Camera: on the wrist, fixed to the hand. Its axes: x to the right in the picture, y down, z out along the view.
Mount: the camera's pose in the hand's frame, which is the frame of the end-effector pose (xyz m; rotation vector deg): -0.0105 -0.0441 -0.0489 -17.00 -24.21 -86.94
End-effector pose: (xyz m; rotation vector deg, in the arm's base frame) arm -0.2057 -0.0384 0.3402 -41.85 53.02 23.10
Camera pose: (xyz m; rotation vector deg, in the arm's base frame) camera -0.2130 -0.1043 0.3471 -76.32 -13.88 -37.67
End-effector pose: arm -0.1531 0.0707 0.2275 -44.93 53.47 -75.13
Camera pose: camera -0.2165 0.0780 0.2468 -121.09 1.39 -120.80
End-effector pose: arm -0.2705 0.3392 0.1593 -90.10 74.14 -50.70
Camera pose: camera -0.3022 0.3428 0.2178 -158.10 -17.98 -61.84
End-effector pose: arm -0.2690 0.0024 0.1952 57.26 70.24 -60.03
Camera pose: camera -0.3235 0.0404 0.2004 -34.48 94.16 -111.90
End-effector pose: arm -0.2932 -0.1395 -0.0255 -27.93 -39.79 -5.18
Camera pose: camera -0.2828 -0.2018 -0.0468 -8.95 -77.54 -89.69
